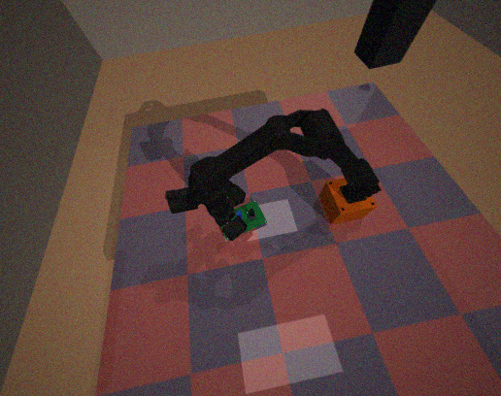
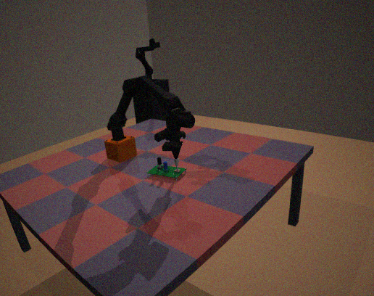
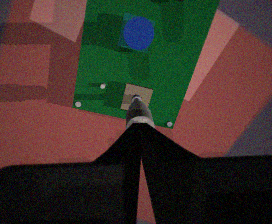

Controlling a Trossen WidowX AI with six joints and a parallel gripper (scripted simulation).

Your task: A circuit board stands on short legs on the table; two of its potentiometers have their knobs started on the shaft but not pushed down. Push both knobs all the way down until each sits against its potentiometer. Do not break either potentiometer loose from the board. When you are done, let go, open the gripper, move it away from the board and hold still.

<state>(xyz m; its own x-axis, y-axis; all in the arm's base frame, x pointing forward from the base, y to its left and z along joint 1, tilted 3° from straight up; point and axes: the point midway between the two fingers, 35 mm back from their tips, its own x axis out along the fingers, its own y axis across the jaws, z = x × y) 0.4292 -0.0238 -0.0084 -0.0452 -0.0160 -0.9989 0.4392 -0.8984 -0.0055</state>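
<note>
Right now my gripper tip is 1 cm above the white knob. Also, from my gripper tip: blue knob (5 cm behind, 2 cm to the right, 4 cm below).
</note>
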